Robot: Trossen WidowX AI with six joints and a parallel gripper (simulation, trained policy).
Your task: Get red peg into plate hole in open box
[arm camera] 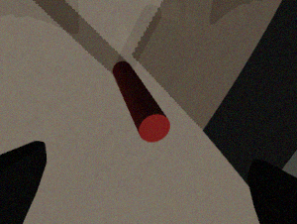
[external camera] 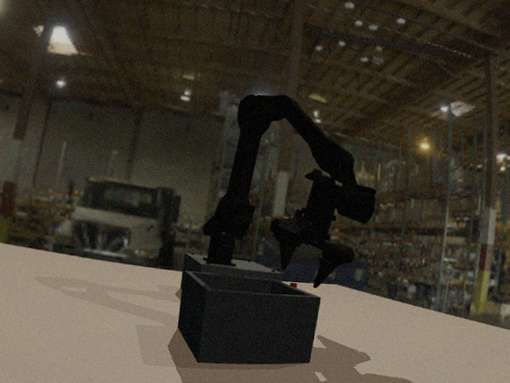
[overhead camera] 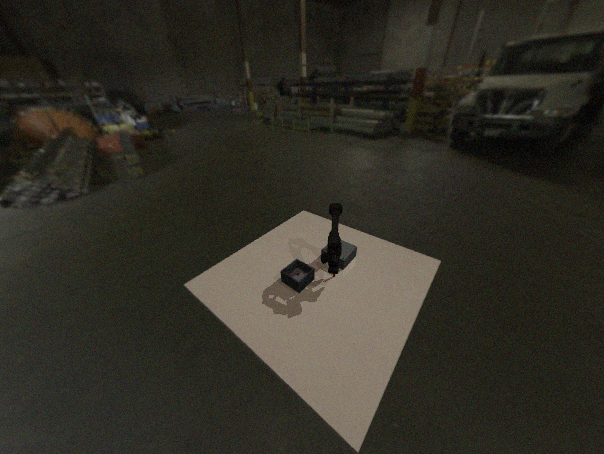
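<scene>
My gripper tip is 5 cm above the red peg and 1 cm to the left of it. From my gripper tip the other things lie so: plate: 19 cm to the right, 18 cm ahead, 5 cm below; then dark box: 19 cm to the right, 18 cm ahead, 6 cm below.
</scene>
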